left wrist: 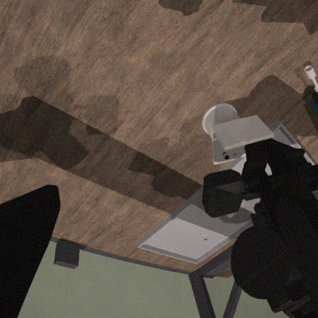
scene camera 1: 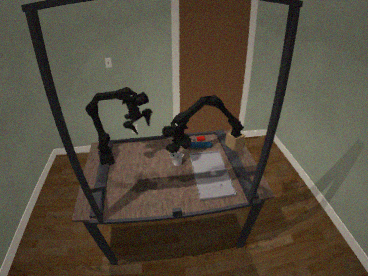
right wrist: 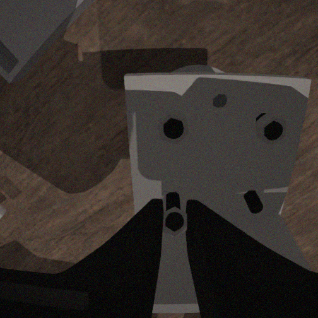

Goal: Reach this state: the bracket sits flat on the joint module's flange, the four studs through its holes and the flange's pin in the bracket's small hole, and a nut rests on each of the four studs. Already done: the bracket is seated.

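Where they show: left gripper, fingertip midpoint: [scene camera 1: 143,130]; right gripper, fingertip midpoint: [scene camera 1: 176,151]; left arm's base at its link origin: [scene camera 1: 105,153]; right arm's base at its link origin: [scene camera 1: 235,134].
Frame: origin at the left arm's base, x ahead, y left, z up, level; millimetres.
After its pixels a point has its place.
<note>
The bracket [left wrist: 242,131] [right wrist: 225,165], a light grey angled part, is seated on the whitish joint module [scene camera 1: 177,159] {z -12, x 445, y -253 mm} [left wrist: 218,116]. In the right wrist view, two round dark spots with faint rims show on its upper part and two elongated dark studs lower down; whether the upper rims are nuts I cannot tell. My right gripper [scene camera 1: 173,149] {z 3, x 465, y -194 mm} [right wrist: 173,209] is shut on a small hexagonal nut [right wrist: 174,221], held close by the lower left stud. The pin is not discernible. My left gripper [scene camera 1: 142,127] {z 205, x 267, y -151 mm} is open and empty, raised high above the table's left side.
A pale tray [scene camera 1: 216,189] {z -70, x 569, y -548 mm} [left wrist: 182,235] lies right of the module. A blue item [scene camera 1: 201,145] {z -46, x 683, y -148 mm} and a red item [scene camera 1: 200,138] {z -46, x 720, y -66 mm} lie behind it, near the back edge. A tan block [scene camera 1: 231,141] {z 10, x 866, y -264 mm} stands by the right arm's base. Dark frame posts rise at the table's sides.
</note>
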